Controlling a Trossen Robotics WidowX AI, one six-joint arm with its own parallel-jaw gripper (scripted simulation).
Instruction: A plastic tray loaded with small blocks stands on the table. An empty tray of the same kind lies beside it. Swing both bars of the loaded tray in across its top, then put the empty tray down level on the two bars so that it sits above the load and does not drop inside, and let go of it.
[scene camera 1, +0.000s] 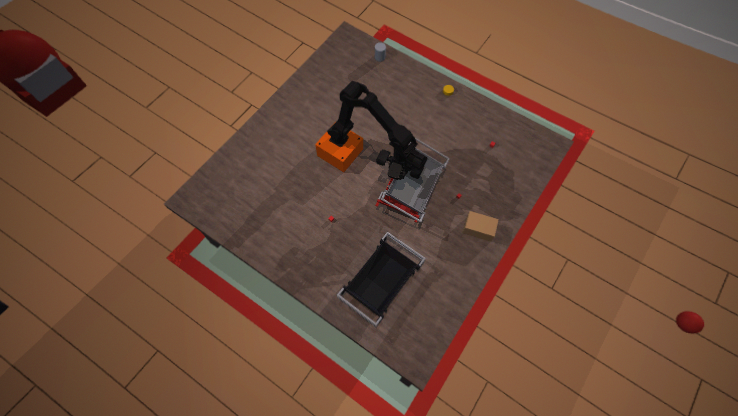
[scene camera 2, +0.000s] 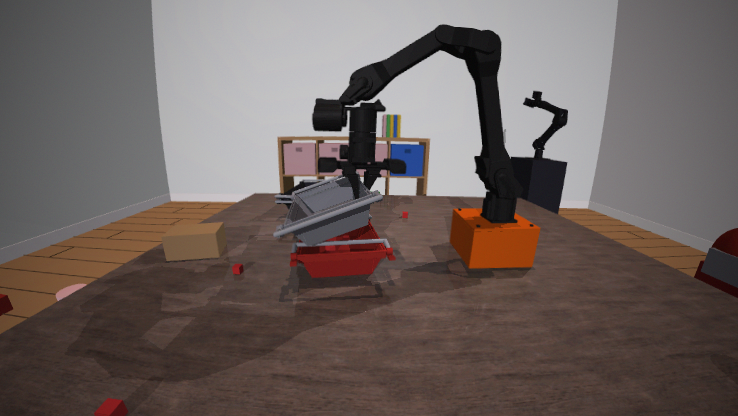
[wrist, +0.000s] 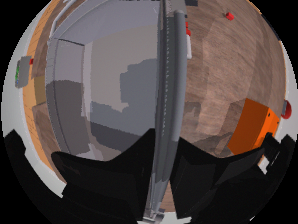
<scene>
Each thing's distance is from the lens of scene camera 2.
my gripper (scene camera 2: 360, 204): 0.60 m
cardboard box (scene camera 2: 196, 241): 0.68 m
</scene>
